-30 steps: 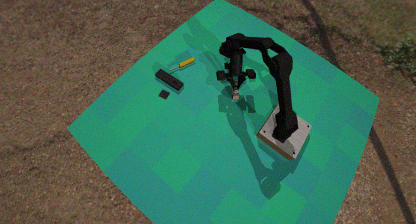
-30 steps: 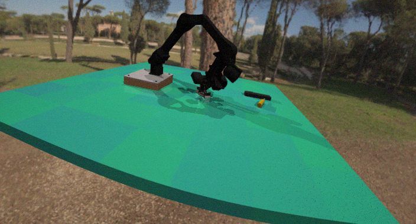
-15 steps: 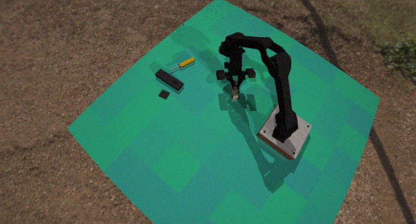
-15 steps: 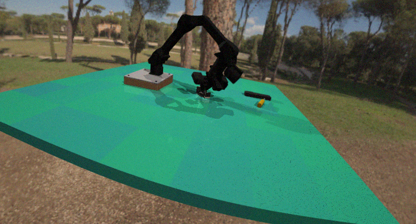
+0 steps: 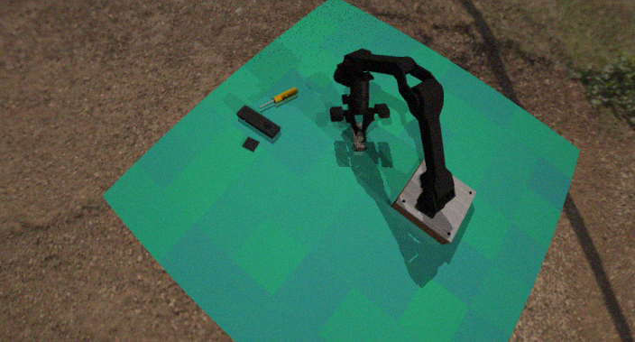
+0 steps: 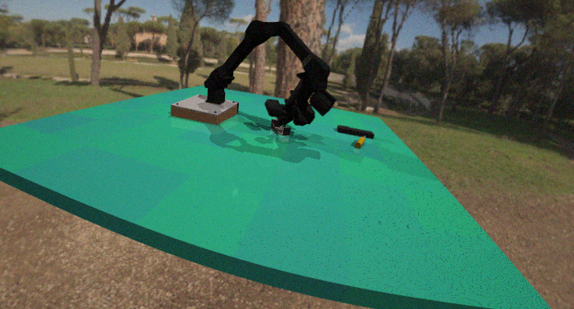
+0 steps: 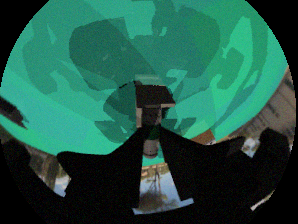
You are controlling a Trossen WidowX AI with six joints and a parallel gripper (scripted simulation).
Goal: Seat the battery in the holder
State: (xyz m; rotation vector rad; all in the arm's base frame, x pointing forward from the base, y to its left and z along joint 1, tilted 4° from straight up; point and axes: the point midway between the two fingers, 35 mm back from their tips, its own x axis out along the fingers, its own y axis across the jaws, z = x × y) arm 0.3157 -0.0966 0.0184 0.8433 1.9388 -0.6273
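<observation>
Now: the battery 10 mm above my gripper tip. From my gripper tip the other things lie so: long black bar (310 mm ahead, 160 mm to the left, 10 mm below); small black square (280 mm ahead, 240 mm to the left, 20 mm below); yellow-handled screwdriver (320 mm ahead, 50 mm to the left, 10 mm below).
</observation>
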